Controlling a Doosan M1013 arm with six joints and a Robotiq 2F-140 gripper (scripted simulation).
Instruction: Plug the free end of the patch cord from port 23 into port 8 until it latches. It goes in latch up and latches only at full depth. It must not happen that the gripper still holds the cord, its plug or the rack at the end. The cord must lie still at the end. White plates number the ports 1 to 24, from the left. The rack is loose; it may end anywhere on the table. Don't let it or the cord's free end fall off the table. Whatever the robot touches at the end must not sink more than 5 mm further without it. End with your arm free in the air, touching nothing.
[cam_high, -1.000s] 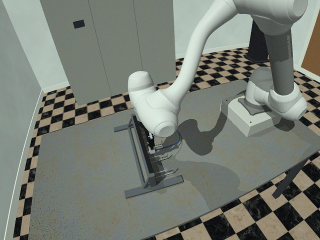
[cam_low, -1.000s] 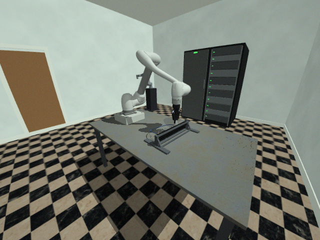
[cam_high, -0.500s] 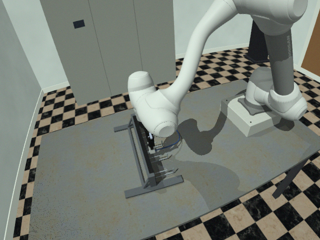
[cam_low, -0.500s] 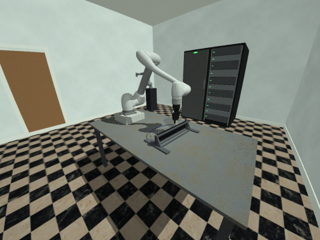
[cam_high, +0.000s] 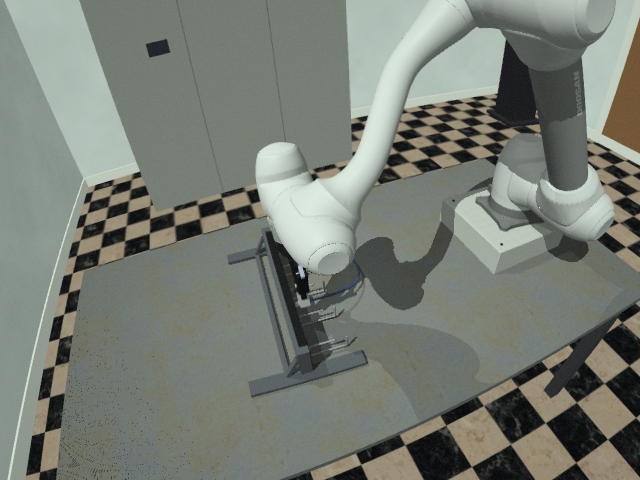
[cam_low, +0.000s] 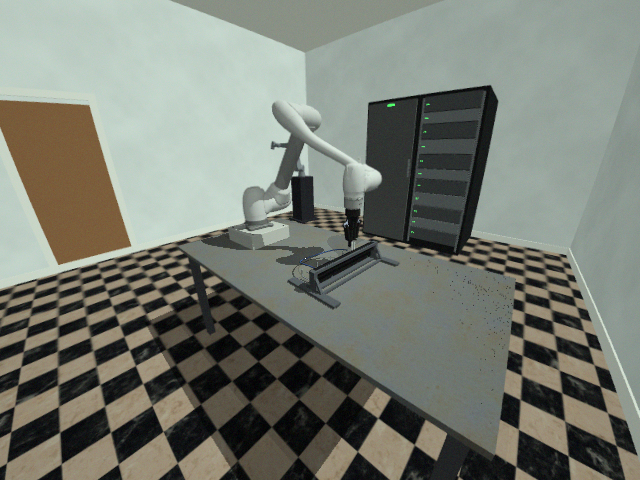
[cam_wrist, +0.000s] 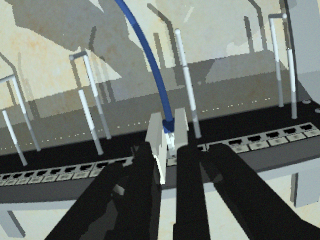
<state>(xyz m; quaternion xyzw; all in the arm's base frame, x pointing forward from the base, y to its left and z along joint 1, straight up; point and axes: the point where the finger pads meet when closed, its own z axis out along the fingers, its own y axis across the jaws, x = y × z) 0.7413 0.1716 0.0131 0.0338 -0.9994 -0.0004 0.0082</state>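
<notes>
Right now the free-end plug is 1 cm ahead of my hand and 3 cm below it.
</notes>
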